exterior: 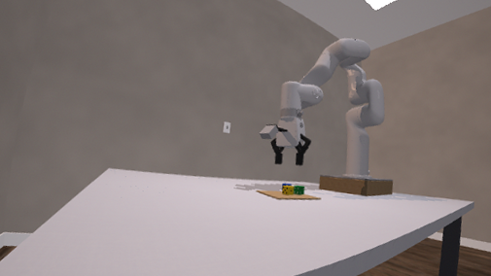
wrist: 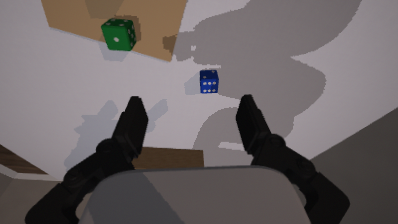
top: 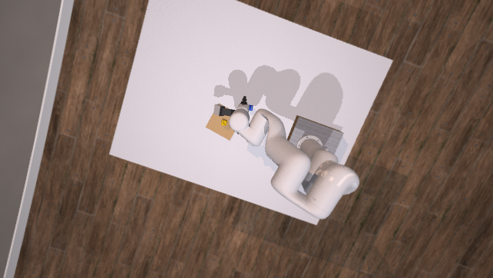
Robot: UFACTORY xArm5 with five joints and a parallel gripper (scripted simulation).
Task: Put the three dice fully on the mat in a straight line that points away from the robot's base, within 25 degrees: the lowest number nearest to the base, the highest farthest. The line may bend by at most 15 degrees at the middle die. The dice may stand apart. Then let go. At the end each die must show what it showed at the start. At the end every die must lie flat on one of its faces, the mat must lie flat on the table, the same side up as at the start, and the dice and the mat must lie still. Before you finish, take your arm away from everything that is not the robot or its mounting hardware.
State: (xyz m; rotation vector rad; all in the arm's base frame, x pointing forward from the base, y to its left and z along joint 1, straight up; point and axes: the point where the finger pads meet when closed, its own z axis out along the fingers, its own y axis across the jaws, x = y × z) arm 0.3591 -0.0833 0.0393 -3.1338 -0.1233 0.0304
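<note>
My gripper is now 3 cm past the blue die, 3 cm to the left of it and 9 cm above it. Round my hand: tan mat: 8 cm ahead, 8 cm to the left, 10 cm below; then yellow die: 8 cm ahead, 8 cm to the left, 9 cm below; then green die: 3 cm ahead, 8 cm to the left, 9 cm below.
</note>
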